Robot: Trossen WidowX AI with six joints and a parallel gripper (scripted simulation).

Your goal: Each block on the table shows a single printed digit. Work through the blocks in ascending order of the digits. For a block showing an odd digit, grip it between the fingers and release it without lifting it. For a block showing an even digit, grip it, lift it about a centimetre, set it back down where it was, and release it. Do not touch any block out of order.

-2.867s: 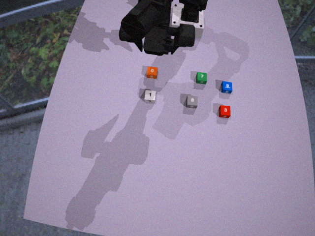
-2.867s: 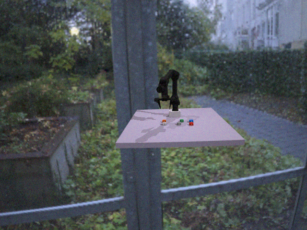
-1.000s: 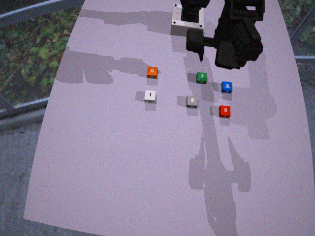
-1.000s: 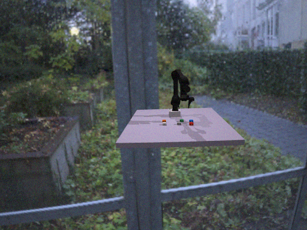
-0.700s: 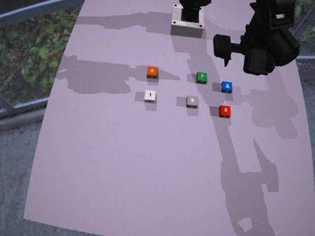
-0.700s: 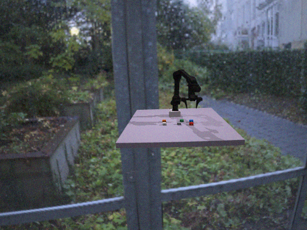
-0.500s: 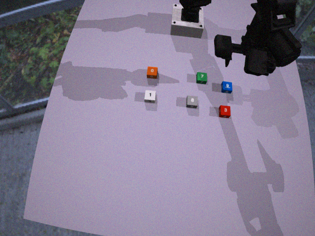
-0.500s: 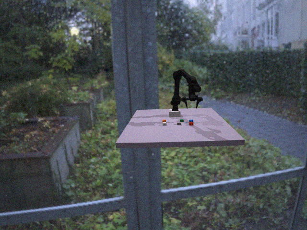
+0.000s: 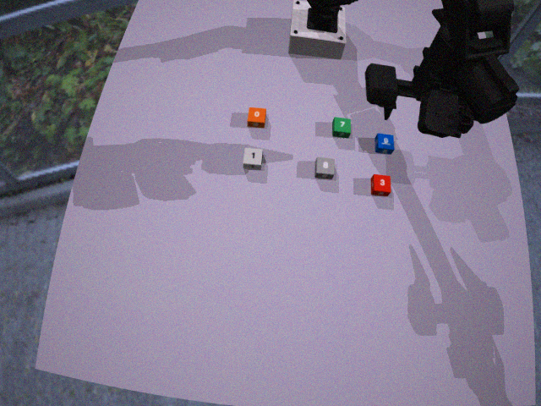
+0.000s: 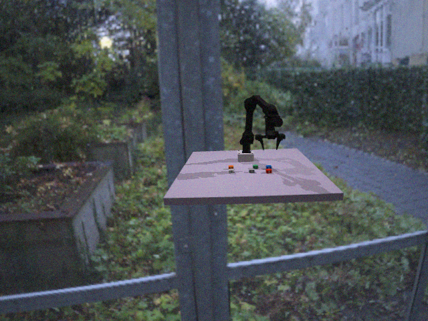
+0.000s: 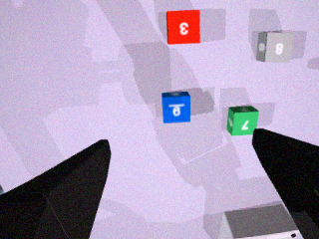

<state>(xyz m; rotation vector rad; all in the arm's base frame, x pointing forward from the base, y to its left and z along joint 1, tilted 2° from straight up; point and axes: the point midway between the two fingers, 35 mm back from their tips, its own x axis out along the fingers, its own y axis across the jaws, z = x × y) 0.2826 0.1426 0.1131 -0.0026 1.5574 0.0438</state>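
The orange block is 250 mm to the right of my gripper tip, 120 mm below it and 40 mm behind it. From my gripper tip the other things lie so: green block: 120 mm below, 90 mm to the right, 40 mm behind; blue block: 120 mm below, 20 mm behind, 10 mm to the right; red block: 120 mm below, 70 mm ahead, 20 mm to the right.
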